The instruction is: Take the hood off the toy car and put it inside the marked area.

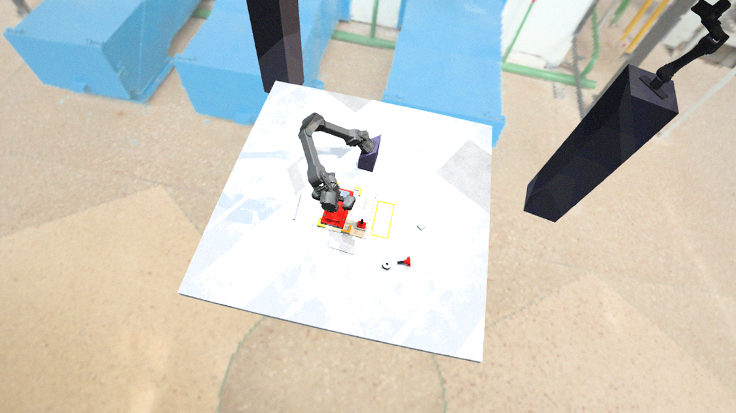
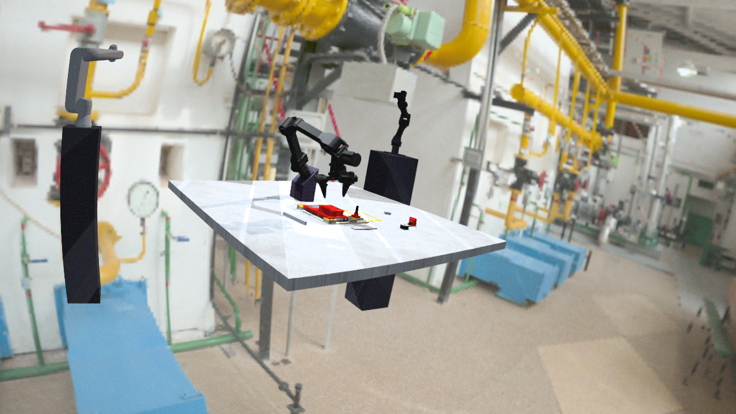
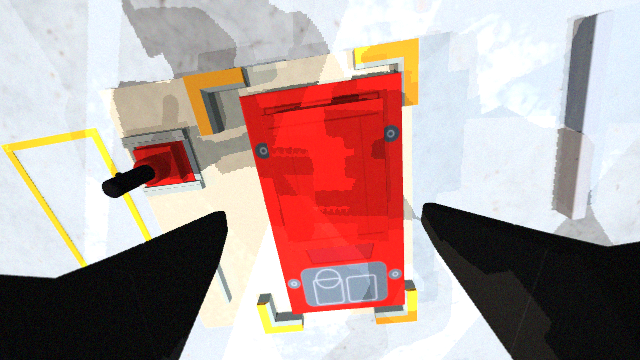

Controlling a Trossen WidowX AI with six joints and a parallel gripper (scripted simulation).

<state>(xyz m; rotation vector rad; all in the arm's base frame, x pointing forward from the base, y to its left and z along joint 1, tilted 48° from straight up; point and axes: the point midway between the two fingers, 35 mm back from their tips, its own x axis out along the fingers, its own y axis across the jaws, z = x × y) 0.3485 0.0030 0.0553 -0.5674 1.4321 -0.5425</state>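
Now: gripper tip 6 cm above the red hood.
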